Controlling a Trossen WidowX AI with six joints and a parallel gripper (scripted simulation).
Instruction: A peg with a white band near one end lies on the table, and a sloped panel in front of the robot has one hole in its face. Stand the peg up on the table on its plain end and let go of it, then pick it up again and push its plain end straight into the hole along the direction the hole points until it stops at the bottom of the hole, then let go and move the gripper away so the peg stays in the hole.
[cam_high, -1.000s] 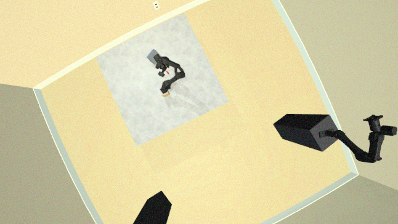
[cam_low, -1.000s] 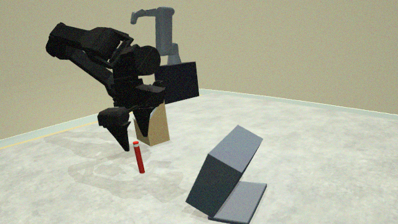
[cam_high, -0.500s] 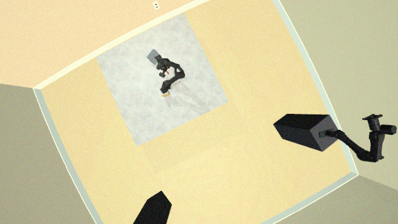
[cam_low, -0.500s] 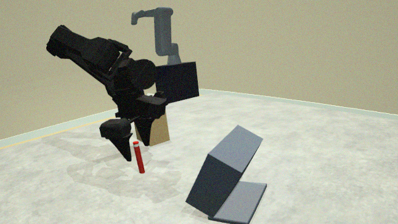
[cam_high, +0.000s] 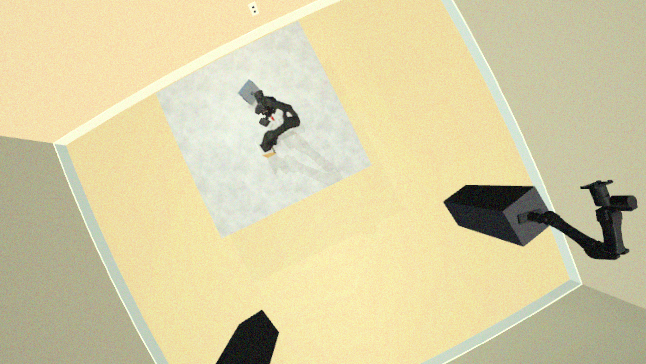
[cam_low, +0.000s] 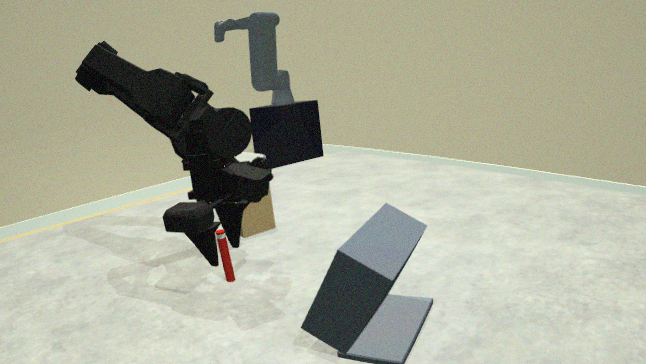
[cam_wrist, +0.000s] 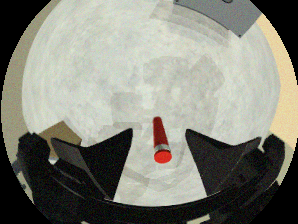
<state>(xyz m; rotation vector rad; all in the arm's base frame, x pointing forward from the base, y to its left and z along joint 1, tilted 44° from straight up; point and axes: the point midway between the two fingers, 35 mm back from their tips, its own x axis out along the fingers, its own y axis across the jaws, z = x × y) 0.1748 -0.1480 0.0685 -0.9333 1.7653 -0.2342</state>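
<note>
My gripper tip is now 240 mm short of the grey sloped panel, 30 mm to the right of it and 30 mm below it. From my gripper tip the other things lie so: red peg 20 mm above; flat base plate 260 mm ahead, 40 mm below, 30 mm to the left.
</note>
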